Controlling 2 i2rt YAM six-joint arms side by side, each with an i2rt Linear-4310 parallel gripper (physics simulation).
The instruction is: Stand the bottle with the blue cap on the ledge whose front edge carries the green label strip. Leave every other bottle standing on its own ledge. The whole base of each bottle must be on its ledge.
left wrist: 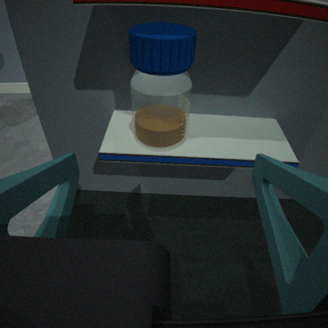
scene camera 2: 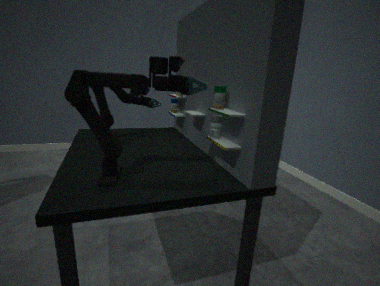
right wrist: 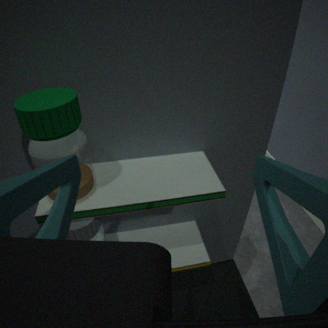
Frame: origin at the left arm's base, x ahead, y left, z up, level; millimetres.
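Seen in the pictures: left gripper, fingertip midpoint: (scene camera 2: 159,104); right gripper, fingertip midpoint: (scene camera 2: 204,86); right arm's base at its link origin: (scene camera 2: 110,176).
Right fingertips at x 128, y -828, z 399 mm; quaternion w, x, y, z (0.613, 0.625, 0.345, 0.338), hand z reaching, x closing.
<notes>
Pixels of each thing's middle, then the offset from my right fingertips to it. Level surfaces: height alone.
- blue-capped bottle at the middle of its body: (scene camera 2: 174,106) 191 mm down, 405 mm ahead, 766 mm left
- blue-strip ledge at the middle of its body: (scene camera 2: 176,114) 249 mm down, 397 mm ahead, 725 mm left
- green-strip ledge at the middle of its body: (scene camera 2: 225,112) 109 mm down, 116 mm ahead, 24 mm right
- upright green-capped bottle at the middle of its body: (scene camera 2: 219,97) 51 mm down, 135 mm ahead, 39 mm left
- pale-capped bottle at the middle of its body: (scene camera 2: 216,126) 191 mm down, 134 mm ahead, 44 mm left
- yellow-strip ledge at the middle of its body: (scene camera 2: 222,142) 249 mm down, 116 mm ahead, 24 mm right
- white ledge at the middle of its body: (scene camera 2: 194,113) 179 mm down, 256 mm ahead, 350 mm left
- dark table at its surface level: 399 mm down
The blue-capped bottle (scene camera 2: 174,106) (left wrist: 161,90) stands upright on the left part of the blue-strip ledge (scene camera 2: 176,115) (left wrist: 235,140). My left gripper (scene camera 2: 156,103) (left wrist: 165,163) is open and empty in front of that ledge, with the bottle beyond the fingers. The green-strip ledge (scene camera 2: 231,113) (right wrist: 160,175) bears an upright green-capped bottle (scene camera 2: 220,97) (right wrist: 49,117) at its left end; its right part is bare. My right gripper (scene camera 2: 204,86) (right wrist: 166,164) is open and empty in front of the green-strip ledge; its left finger partly hides the green-capped bottle in the right wrist view.
The red-strip ledge (scene camera 2: 174,95) (left wrist: 225,6) lies above the blue-capped bottle. Below the green-strip ledge, a pale-capped bottle (scene camera 2: 215,130) (right wrist: 87,230) stands on the yellow-strip ledge (scene camera 2: 228,144) (right wrist: 187,250). Another white ledge (scene camera 2: 195,114) sits mid-wall. A dark table (scene camera 2: 135,192) runs along the wall.
</notes>
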